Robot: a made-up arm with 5 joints. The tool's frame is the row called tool.
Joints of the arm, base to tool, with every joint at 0 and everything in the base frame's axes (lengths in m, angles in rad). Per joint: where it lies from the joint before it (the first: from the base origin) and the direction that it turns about. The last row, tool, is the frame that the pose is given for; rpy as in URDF.
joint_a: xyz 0 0 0.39 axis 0 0 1
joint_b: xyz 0 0 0 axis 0 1 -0.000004
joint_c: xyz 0.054 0 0.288 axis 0 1 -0.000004
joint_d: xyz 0.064 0 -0.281 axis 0 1 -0.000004
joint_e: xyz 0.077 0 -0.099 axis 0 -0.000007 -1
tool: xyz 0 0 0 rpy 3.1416 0 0
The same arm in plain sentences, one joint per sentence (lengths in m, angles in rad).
The arm has five revolute joints in a row. What follows holds with every joint at zero, and every direction is one of the base frame's.
Joint 1 sits 0.39 m along +z from the base frame's origin and turns about +z.
Joint 2 sits at the same point as joint 1 and turns about +y.
Joint 3 sits 0.054 m along +x and 0.288 m along +z from joint 2 and turns about +y.
Joint 4 sits 0.064 m along +x and 0.281 m along -z from joint 3 and turns about +y.
Joint 5 sits 0.077 m along +x and 0.099 m along -z from joint 4 and turns about -z.
The tool frame, which is the frame that the pose is given for, sits at the same point as joint 5; its axes are the base frame's turned by roll -3.1416, pitch 0 and yaw 0 rad (as in URDF: about the fixed x, then y, then z).

